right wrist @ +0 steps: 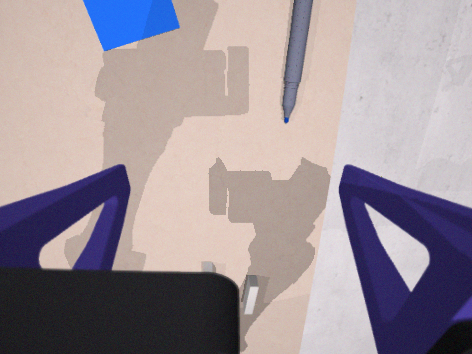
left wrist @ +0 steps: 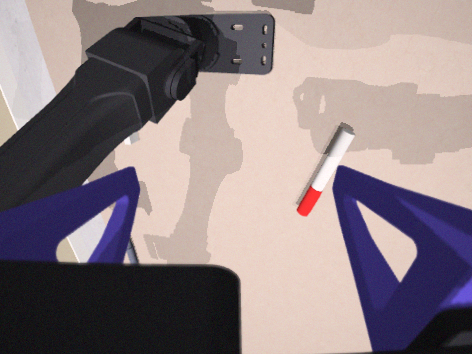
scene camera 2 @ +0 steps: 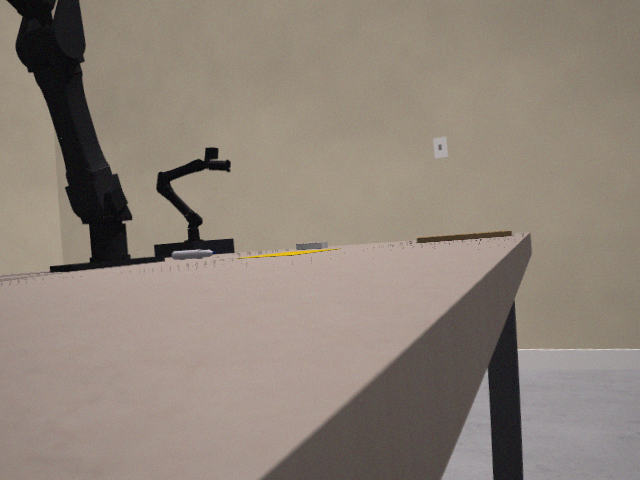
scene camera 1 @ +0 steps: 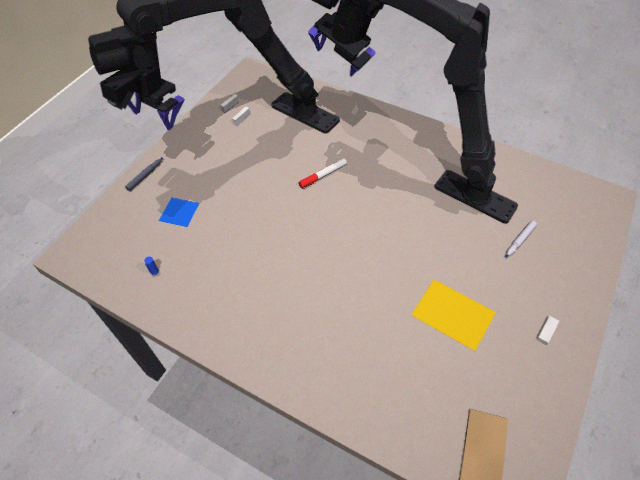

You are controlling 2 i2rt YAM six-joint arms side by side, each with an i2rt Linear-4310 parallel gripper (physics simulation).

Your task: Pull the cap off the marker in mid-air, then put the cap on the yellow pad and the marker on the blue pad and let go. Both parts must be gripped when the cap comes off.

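Frame: origin at the left arm's base, x back, y right, z up, level; metres.
Where they show: left gripper, fingertip midpoint: [left wrist: 236,177] [scene camera 1: 335,62]; right gripper, fingertip midpoint: [right wrist: 234,176] [scene camera 1: 153,121]; left arm's base at its link origin: [scene camera 2: 111,266] [scene camera 1: 475,197]; right arm's base at its link origin: [left wrist: 200,44] [scene camera 1: 305,113].
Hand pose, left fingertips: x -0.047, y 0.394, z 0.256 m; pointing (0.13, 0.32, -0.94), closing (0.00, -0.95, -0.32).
Note:
Things, the pixels of their centre, and the offset from my left fingertips.
- white body at the middle of its body: [left wrist: 324,174] [scene camera 1: 323,172] dz -0.246, dx -0.114, dy -0.044 m
- red cap at the middle of its body: [left wrist: 309,200] [scene camera 1: 308,181] dz -0.247, dx -0.158, dy -0.030 m
- blue pad at the middle of its body: [scene camera 1: 179,212] dz -0.255, dx -0.416, dy +0.174 m
- yellow pad at the middle of its body: [scene camera 2: 290,253] [scene camera 1: 453,313] dz -0.255, dx -0.273, dy -0.500 m
- dark grey pen at the middle of its body: [right wrist: 295,59] [left wrist: 131,253] [scene camera 1: 145,172] dz -0.247, dx -0.378, dy +0.335 m
- loose blue cap at the middle of its body: [scene camera 1: 151,266] dz -0.232, dx -0.572, dy +0.096 m
- silver pen at the middle of its body: [scene camera 2: 194,254] [scene camera 1: 520,239] dz -0.247, dx -0.017, dy -0.539 m
- white block at the middle of its body: [scene camera 2: 311,245] [scene camera 1: 548,330] dz -0.250, dx -0.197, dy -0.681 m
- wooden board at the middle of its body: [scene camera 2: 462,236] [scene camera 1: 483,454] dz -0.252, dx -0.497, dy -0.681 m
The marker, with a white body [scene camera 1: 330,169] [left wrist: 333,158] and a red cap [scene camera 1: 308,180] [left wrist: 309,201] on one end, lies on the table between the two arm bases. My left gripper [scene camera 1: 336,61] [left wrist: 236,177] is open and empty, high above the table behind the marker in scene camera 1. My right gripper [scene camera 1: 153,119] [right wrist: 234,176] is open and empty, above the table's left edge. The blue pad [scene camera 1: 178,212] [right wrist: 127,22] lies at the left and is bare. The yellow pad [scene camera 1: 453,315] [scene camera 2: 289,253] lies at the right and is bare.
A dark grey pen [scene camera 1: 144,174] [right wrist: 298,45] lies near the left edge, a loose blue cap [scene camera 1: 151,265] nearer the front. At right are a silver pen [scene camera 1: 521,238] [scene camera 2: 192,254], a white block [scene camera 1: 547,329] and a wooden board [scene camera 1: 484,444] [scene camera 2: 465,237]. Two small blocks [scene camera 1: 229,103] [scene camera 1: 240,115] lie at the back.

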